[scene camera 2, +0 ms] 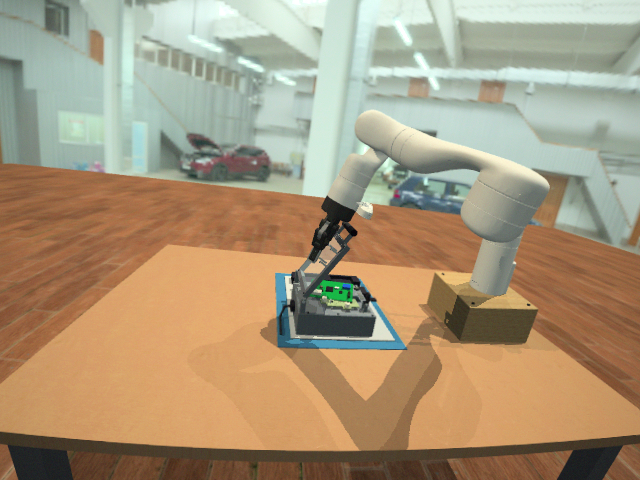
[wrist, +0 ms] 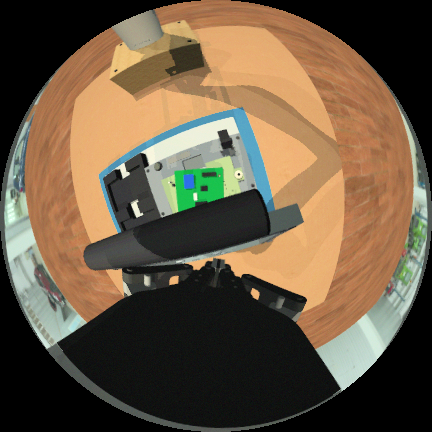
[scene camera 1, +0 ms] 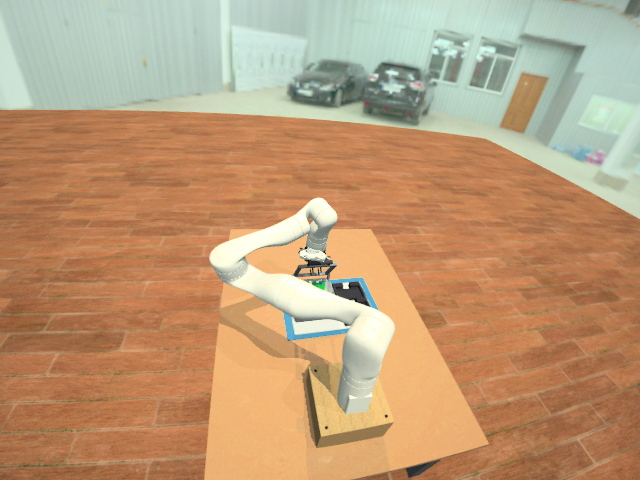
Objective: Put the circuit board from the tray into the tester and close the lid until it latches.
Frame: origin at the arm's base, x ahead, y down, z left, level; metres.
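Seen in the pictures: gripper, fingertip midpoint: (scene camera 2: 311, 261) (wrist: 217, 265); arm's base at its link origin: (scene camera 2: 485, 287) (scene camera 1: 353, 397).
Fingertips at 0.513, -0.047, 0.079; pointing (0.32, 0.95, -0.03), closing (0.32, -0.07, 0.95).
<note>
Offsets run from my fingertips to a thing's top centre, as dx, dy, dz. "pt": to the spot under its first point. Level surfaces: height alone.
The green circuit board @(-0.061, +0.061, -0.016) (scene camera 2: 335, 292) (wrist: 199, 189) (scene camera 1: 320, 284) lies in the dark grey tester (scene camera 2: 335, 321) (wrist: 193, 160). The tester's lid (scene camera 2: 329, 256) (scene camera 1: 315, 265) is tilted roughly halfway down over it. The lid's black handle bar (wrist: 181, 233) (scene camera 2: 350, 230) runs across the wrist view. My gripper (scene camera 2: 316, 242) (wrist: 217, 265) (scene camera 1: 313, 255) is shut and empty. It rests against the outer side of the lid near the handle. The black tray @(pt -0.027, +0.136, -0.191) (scene camera 1: 352, 294) (wrist: 128, 193) beside the tester holds no board.
Tester and tray stand on a white sheet with a blue border (scene camera 2: 342, 344) (scene camera 1: 315, 333) (wrist: 252, 153) in the middle of the orange table @(dy +0.155) (scene camera 2: 154, 330). The arm's wooden base block (scene camera 2: 483, 312) (scene camera 1: 346, 421) (wrist: 157, 60) stands to the right of it.
</note>
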